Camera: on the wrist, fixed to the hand. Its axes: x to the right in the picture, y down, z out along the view.
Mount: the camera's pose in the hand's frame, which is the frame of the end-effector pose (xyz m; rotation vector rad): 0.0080 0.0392 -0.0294 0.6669 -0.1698 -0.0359
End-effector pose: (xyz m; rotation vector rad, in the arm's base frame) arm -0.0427 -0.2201 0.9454 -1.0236 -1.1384 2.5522
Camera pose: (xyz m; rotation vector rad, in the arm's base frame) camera -0.0249 -0.2267 0.8995 -0.6177 -0.2619 2.7118
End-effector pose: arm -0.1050 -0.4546 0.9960 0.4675 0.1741 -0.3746
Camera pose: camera -0.0847 -0.4109 0.9841 1.0858 -0.1165 -0.5045
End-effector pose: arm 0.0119 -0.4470 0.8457 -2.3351 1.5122 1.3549
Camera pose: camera 0.0020 -0.4868 0.8737 -1.7753 1.5468 0.8282
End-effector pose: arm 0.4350 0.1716 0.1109 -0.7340 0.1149 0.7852
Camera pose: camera 0.4190 0.1763 0.0641 -0.0377 0.1967 0.7119
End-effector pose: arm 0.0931 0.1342 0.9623 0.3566 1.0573 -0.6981
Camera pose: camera 0.1024 0.1773 0.9394 0.8358 0.6473 -1.0888
